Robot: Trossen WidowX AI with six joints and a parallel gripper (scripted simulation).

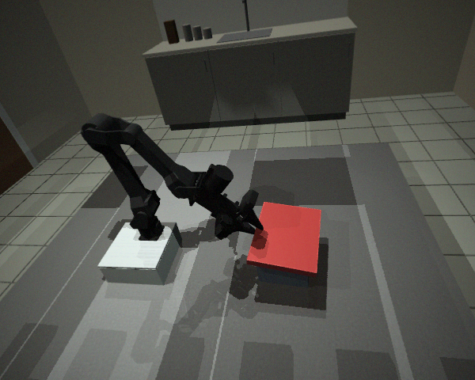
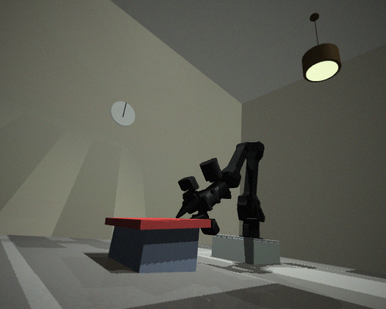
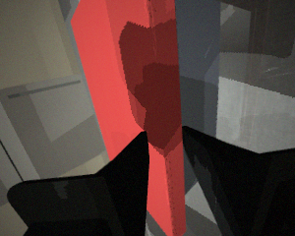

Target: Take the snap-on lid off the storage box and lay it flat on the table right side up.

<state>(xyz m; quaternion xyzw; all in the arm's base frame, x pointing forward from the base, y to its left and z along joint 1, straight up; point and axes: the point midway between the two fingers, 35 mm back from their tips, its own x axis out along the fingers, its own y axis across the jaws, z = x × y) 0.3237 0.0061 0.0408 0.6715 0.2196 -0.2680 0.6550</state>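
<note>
My gripper tip is 80 mm short of the red lid. From my gripper tip the other things lie so: storage box 70 mm ahead, 50 mm below.
</note>
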